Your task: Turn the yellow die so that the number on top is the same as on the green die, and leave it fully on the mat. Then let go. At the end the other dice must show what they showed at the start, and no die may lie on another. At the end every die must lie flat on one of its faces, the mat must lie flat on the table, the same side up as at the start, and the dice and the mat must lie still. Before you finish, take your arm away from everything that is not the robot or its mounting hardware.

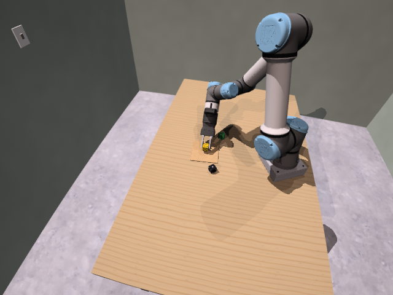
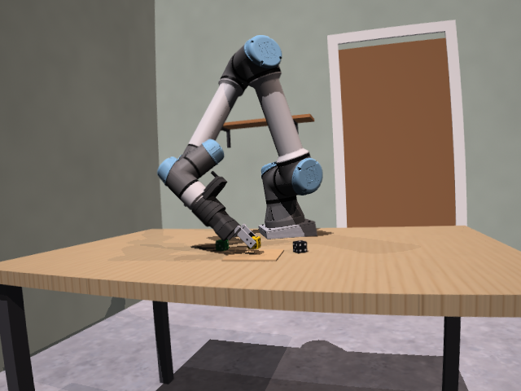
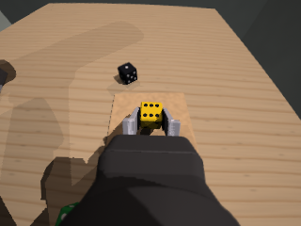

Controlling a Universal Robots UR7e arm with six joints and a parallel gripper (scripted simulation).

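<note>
The tan mat lies 10 mm to the left of my hand and 40 mm below it. Round my hand: green die 100 mm behind, 100 mm to the right, 30 mm below; yellow die 10 mm to the left, 10 mm below; black die 30 mm behind, 130 mm to the left, 30 mm below.
</note>
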